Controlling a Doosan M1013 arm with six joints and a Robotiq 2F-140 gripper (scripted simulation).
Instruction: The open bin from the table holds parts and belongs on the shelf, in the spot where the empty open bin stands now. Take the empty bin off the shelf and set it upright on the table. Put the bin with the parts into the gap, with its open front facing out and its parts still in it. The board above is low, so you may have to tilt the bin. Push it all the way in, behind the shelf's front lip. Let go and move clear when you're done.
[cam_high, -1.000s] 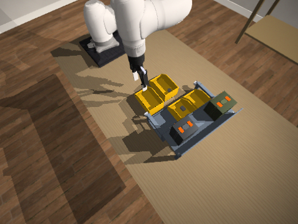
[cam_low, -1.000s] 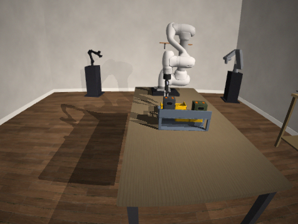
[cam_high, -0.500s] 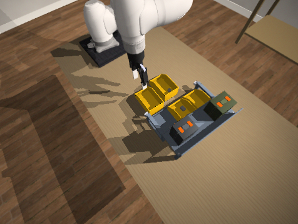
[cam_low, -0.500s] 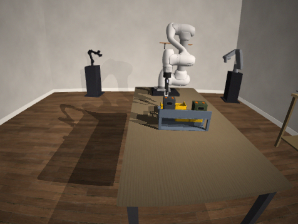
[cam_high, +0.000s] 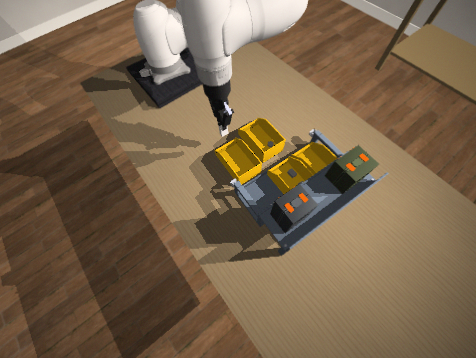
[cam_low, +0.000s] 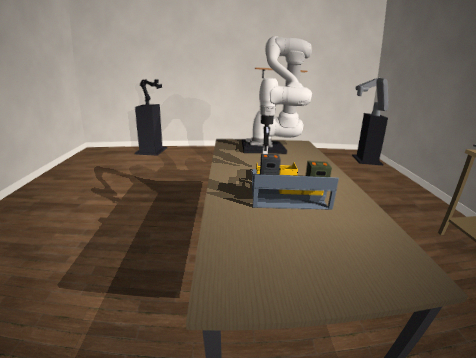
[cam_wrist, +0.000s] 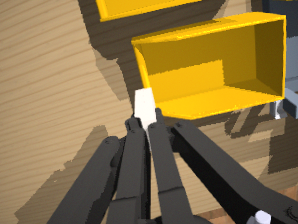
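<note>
My gripper is now 17 cm short of the shelf lip, 13 cm to the right of it and 13 cm above it. Also, from my hand: dark grey box (37 cm ahead, 2 cm to the left, 2 cm above); green box (35 cm ahead, 25 cm to the left, 1 cm above).
</note>
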